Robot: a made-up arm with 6 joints.
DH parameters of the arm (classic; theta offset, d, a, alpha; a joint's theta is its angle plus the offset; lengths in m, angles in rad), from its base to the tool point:
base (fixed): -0.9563 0 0.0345 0
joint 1: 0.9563 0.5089 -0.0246 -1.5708
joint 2: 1.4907 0 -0.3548 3.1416
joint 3: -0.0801 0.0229 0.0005 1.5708
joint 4: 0 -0.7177 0.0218 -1.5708
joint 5: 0 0.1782 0.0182 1.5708
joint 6: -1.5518 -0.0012 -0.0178 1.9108
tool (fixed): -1.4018 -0.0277 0 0
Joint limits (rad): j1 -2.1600..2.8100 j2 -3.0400..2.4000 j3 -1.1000..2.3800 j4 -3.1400..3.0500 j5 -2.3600..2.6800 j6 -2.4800..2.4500
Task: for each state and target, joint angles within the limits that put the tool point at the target. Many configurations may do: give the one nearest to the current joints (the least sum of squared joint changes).
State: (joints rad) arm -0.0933 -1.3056 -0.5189 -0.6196 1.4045 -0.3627
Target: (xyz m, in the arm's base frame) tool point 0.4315 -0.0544 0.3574
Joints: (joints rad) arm 0.2578 -0.7260 -1.0570 -0.7708 1.4087 -0.3610
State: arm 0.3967 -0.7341 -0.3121 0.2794 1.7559 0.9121
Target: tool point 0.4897 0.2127 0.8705
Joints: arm 0.9305 -0.6400 -0.5443 0.2424 1.7545 0.9185
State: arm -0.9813 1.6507 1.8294 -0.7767 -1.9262 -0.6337
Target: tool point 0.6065 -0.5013 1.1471
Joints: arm -0.4440 1.3478 2.3800 -0.5076 -1.8322 -0.7194
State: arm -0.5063 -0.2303 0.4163 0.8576 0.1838 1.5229
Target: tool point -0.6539 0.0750 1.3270
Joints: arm -0.4049 -0.9901 0.8451 0.8915 0.1806 1.5223
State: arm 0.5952 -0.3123 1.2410 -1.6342 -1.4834 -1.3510
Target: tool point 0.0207 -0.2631 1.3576
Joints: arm 1.2681 -1.0008 0.6287 -1.1810 -1.5697 -1.2448
